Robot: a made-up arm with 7 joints.
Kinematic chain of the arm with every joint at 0, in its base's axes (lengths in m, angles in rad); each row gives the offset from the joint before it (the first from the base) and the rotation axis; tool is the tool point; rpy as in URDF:
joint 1: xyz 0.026 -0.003 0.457 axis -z
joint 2: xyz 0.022 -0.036 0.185 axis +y
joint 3: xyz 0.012 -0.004 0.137 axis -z
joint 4: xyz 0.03 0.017 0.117 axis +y
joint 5: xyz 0 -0.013 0.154 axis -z
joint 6: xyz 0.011 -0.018 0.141 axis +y
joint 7: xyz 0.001 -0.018 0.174 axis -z
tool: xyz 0.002 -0.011 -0.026 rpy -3.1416 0 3.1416
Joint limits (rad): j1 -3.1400..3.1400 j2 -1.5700..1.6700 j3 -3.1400..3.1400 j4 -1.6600..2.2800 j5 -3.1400..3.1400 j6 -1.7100..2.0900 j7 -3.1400..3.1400
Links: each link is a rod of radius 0.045 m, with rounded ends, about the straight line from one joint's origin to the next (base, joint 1, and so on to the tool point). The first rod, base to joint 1, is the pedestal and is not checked.
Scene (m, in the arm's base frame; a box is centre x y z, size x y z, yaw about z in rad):
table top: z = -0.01
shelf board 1: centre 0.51 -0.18 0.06 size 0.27 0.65 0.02 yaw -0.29
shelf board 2: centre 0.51 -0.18 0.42 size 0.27 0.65 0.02 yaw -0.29
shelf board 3: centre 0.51 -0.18 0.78 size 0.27 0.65 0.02 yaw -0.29
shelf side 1: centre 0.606 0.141 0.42 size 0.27 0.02 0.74 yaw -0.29
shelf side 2: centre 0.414 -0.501 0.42 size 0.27 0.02 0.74 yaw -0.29
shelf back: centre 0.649 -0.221 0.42 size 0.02 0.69 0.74 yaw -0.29
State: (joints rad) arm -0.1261 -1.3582 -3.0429 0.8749 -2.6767 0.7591 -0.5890
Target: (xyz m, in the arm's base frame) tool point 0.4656 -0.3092 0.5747
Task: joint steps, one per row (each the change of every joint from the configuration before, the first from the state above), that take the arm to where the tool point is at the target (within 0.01 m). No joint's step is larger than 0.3 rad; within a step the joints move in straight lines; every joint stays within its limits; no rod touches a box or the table.
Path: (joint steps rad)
1: -0.2567 0.0884 0.0507 0.1557 0.1402 0.1784 -0.0032
2: -0.2566 0.0884 0.0506 0.1556 0.1402 0.1783 -0.0032
3: -0.2567 0.0884 0.0507 0.1557 0.1401 0.1784 -0.0032
4: -0.2566 0.0884 0.0506 0.1556 0.1402 0.1783 -0.0032
5: -0.2567 0.0884 0.0507 0.1557 0.1402 0.1784 -0.0032
6: -0.2566 0.0884 0.0506 0.1556 0.1402 0.1783 -0.0032
7: -0.2567 0.0884 0.0507 0.1557 0.1402 0.1784 -0.0032
8: -0.0815 -0.1161 -0.1506 -0.2528 -0.1870 -0.2414 0.0058
9: -0.0816 -0.1161 -0.1505 -0.2527 -0.1870 -0.2414 0.0058
10: -0.0815 -0.1161 -0.1506 -0.2528 -0.1870 -0.2413 0.0058

